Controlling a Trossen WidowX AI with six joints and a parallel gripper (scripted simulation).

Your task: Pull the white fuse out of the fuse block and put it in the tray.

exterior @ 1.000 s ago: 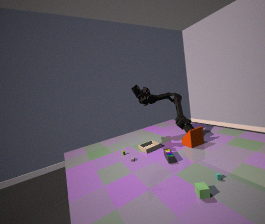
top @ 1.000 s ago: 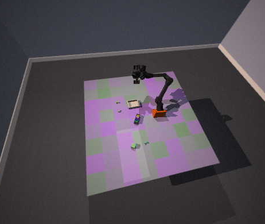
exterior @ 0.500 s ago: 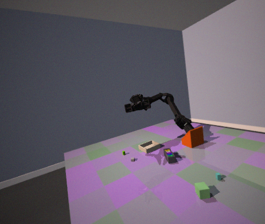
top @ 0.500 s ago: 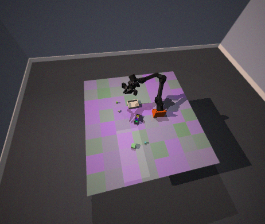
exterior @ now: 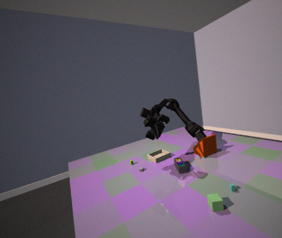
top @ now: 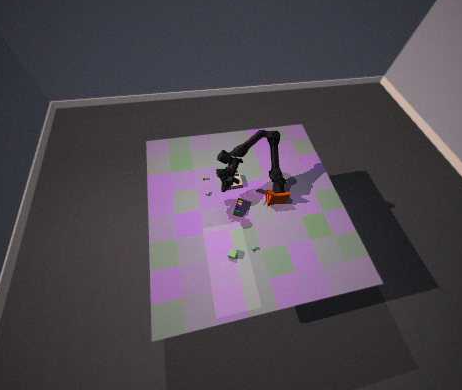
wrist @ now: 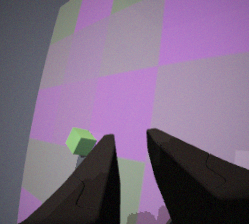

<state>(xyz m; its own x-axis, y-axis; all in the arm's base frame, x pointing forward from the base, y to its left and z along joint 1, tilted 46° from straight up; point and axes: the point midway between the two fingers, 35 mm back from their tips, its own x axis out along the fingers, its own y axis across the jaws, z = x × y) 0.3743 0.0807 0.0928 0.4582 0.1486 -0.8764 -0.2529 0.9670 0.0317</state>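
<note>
The white fuse is 120 mm behind my gripper tip, 10 mm to the left of it and 180 mm below it. Round my gripper tip: small grey piece: 80 mm ahead, 120 mm to the right, 200 mm below; green cube: 10 mm behind, 310 mm to the left, 190 mm below; beige tray: 110 mm behind, 180 mm to the right, 210 mm below.
</note>
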